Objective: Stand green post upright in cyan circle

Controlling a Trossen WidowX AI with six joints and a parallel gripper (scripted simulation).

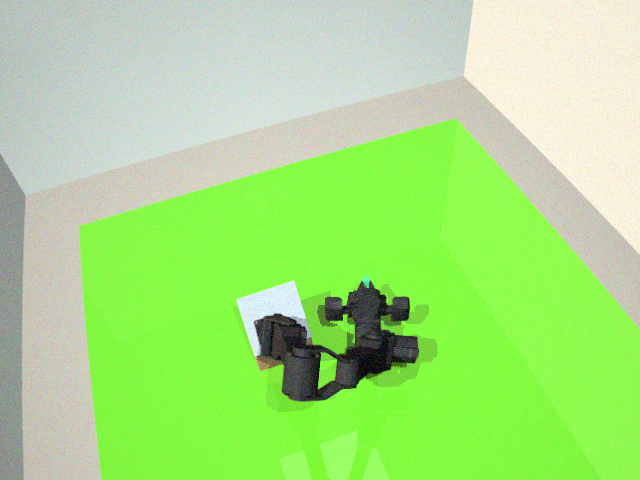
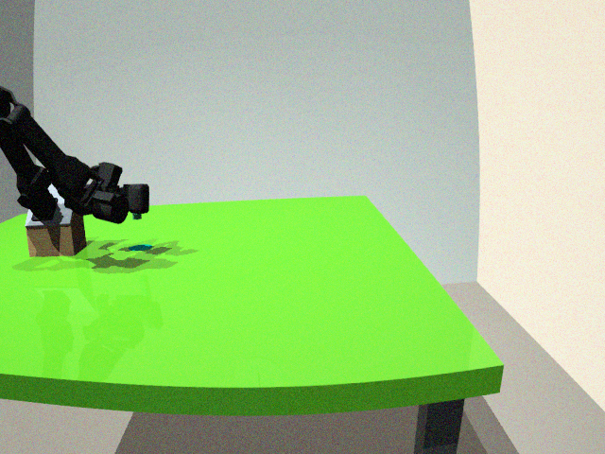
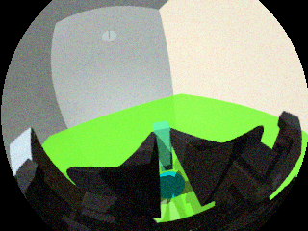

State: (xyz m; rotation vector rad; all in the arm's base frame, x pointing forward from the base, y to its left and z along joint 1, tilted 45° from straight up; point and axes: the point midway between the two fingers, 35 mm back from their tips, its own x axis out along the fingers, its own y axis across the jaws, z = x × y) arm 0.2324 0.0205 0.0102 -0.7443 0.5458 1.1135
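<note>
Right now the cyan circle is 12 cm below my gripper tip. From my gripper tip the other things lie so: green post 2 cm below.
</note>
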